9 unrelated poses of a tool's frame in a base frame.
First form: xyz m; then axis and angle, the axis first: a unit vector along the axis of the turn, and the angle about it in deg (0 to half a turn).
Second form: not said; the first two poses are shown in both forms.
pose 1, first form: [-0.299 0.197 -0.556 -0.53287 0.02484 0.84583 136.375]
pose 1, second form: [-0.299 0.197 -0.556 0.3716 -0.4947 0.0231 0.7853]
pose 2, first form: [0.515 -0.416 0.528 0.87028 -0.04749 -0.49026 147.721]
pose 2, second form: [0.515 -0.416 0.528 0.2780 0.8360 -0.0456 -0.4709]
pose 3, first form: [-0.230 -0.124 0.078 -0.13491 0.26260 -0.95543 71.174]
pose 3, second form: [-0.230 -0.124 0.078 0.8132 -0.0785 0.1528 -0.5560]
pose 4, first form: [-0.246 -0.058 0.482 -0.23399 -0.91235 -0.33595 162.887]
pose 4, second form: [-0.246 -0.058 0.482 0.1488 -0.2314 -0.9022 -0.3322]
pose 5, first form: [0.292 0.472 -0.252 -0.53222 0.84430 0.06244 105.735]
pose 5, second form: [0.292 0.472 -0.252 0.6037 -0.4243 0.6731 0.0498]
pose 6, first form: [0.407 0.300 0.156 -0.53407 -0.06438 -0.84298 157.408]
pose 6, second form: [0.407 0.300 0.156 0.1959 -0.5237 -0.0631 -0.8267]
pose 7, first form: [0.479 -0.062 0.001 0.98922 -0.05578 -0.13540 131.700]
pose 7, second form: [0.479 -0.062 0.001 0.4091 0.9026 -0.0509 -0.1235]
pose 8, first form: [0.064 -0.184 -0.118 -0.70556 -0.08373 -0.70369 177.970]
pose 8, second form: [0.064 -0.184 -0.118 0.0177 -0.7054 -0.0837 -0.7036]
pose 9, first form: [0.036 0.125 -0.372 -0.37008 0.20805 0.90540 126.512]
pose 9, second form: [0.036 0.125 -0.372 0.4500 -0.3305 0.1858 0.8085]
